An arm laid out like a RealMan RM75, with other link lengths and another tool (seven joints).
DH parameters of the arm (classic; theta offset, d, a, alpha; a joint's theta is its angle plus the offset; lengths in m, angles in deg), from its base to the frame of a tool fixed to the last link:
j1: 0 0.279 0 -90
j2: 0 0 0 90
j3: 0 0.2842 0 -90
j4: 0 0 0 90
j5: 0 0.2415 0 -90
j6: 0 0 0 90
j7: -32 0.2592 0.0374 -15.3
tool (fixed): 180 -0.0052 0 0
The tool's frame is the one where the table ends.
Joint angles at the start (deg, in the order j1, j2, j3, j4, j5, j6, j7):
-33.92 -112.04 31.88 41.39 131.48 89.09 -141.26
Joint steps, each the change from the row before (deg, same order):
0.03 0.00 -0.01 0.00 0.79 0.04 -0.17
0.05 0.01 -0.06 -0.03 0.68 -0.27 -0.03
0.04 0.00 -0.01 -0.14 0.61 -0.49 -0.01
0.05 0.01 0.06 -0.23 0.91 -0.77 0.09
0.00 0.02 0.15 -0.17 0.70 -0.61 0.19
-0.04 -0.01 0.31 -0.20 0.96 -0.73 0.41
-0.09 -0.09 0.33 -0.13 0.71 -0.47 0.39
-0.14 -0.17 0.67 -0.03 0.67 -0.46 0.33
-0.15 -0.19 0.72 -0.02 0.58 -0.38 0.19
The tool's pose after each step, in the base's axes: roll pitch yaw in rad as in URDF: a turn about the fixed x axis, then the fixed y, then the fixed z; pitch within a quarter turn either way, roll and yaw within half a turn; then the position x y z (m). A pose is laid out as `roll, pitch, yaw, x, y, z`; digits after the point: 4 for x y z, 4 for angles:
-2.5993, 0.2887, -1.0686, -0.3447, 0.4641, 0.0059
-2.6103, 0.2919, -1.0656, -0.3484, 0.4632, 0.0056
-2.6206, 0.2970, -1.0615, -0.3524, 0.4628, 0.0050
-2.6378, 0.3050, -1.0584, -0.3582, 0.4622, 0.0041
-2.6535, 0.3115, -1.0602, -0.3623, 0.4620, 0.0033
-2.6774, 0.3182, -1.0685, -0.3671, 0.4615, 0.0017
-2.6965, 0.3203, -1.0789, -0.3695, 0.4610, -0.0006
-2.7194, 0.3195, -1.0939, -0.3707, 0.4605, -0.0040
-2.7404, 0.3164, -1.1075, -0.3713, 0.4599, -0.0078

